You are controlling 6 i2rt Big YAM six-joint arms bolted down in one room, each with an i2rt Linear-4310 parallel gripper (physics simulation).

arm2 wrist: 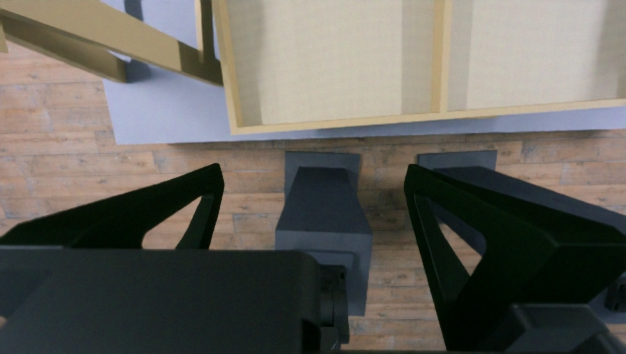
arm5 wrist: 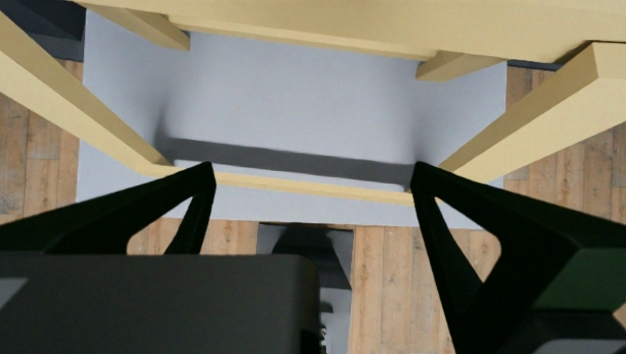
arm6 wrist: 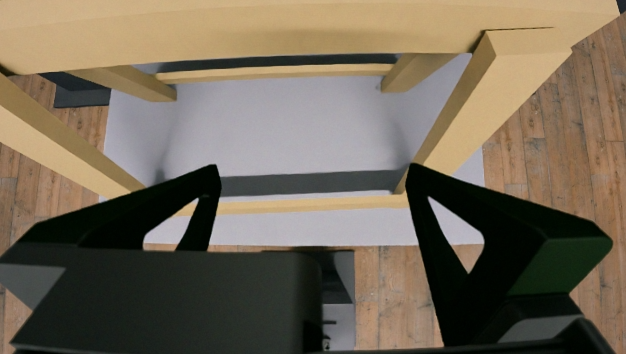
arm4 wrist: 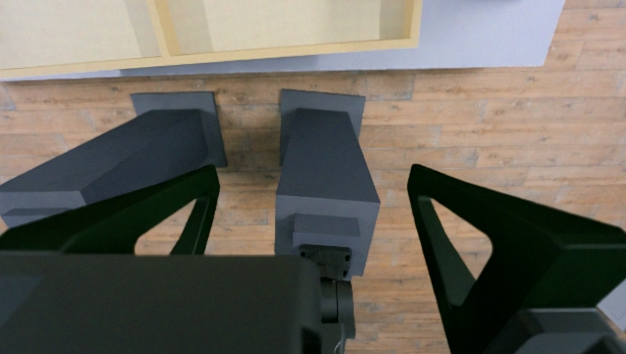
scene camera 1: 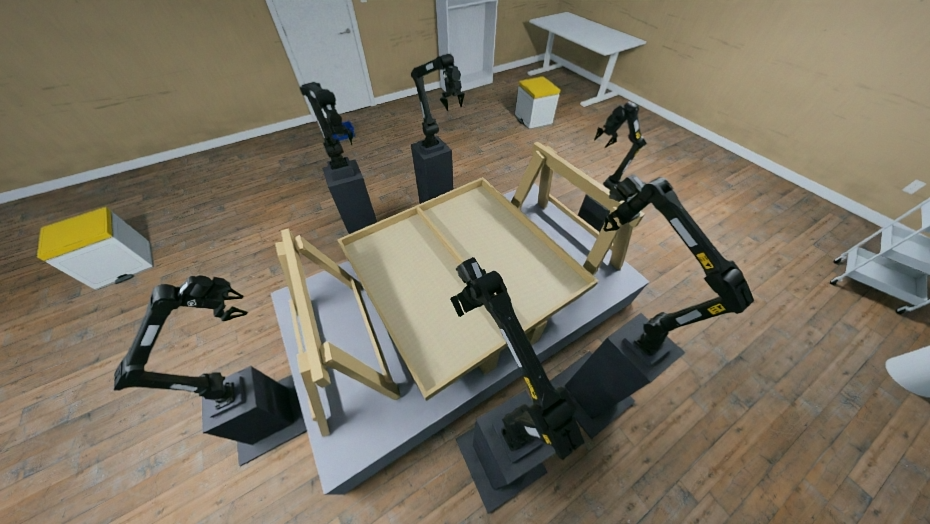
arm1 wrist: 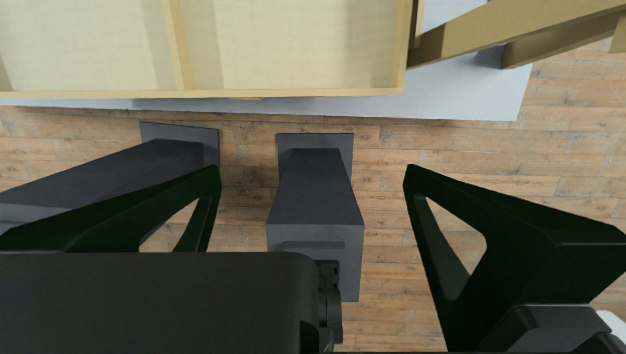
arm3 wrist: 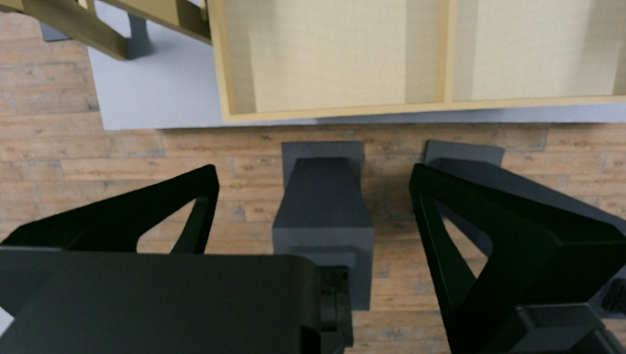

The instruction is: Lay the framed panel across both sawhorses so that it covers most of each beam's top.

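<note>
The framed panel (arm1 wrist: 285, 50) (arm2 wrist: 340, 60) (arm3 wrist: 340, 55) (arm4 wrist: 280, 25) (scene camera 1: 403, 273) lies open side up, low between two wooden sawhorses. In the scene view, one sawhorse (scene camera 1: 302, 305) stands left of it and the other sawhorse (scene camera 1: 575, 172) right of it; both beams are bare. A sawhorse beam also crosses the top of the arm5 view (arm5 wrist: 350, 25) and the arm6 view (arm6 wrist: 300, 30). The arm1 gripper (arm1 wrist: 312, 167), arm2 gripper (arm2 wrist: 313, 167), arm3 gripper (arm3 wrist: 314, 167) and arm4 gripper (arm4 wrist: 314, 167) are open, apart from the panel. The arm5 gripper (arm5 wrist: 314, 166) and arm6 gripper (arm6 wrist: 314, 167) are open above sawhorse lower rails.
Panel and sawhorses stand on a grey platform (scene camera 1: 403, 429). Wooden blocks (scene camera 1: 489, 361) show beneath the panel's front edge. Dark arm pedestals surround the platform. A front arm's gripper hangs over the panel. Yellow-topped white boxes (scene camera 1: 97, 250) (scene camera 1: 537, 104) and a white cart (scene camera 1: 888, 273) stand farther out.
</note>
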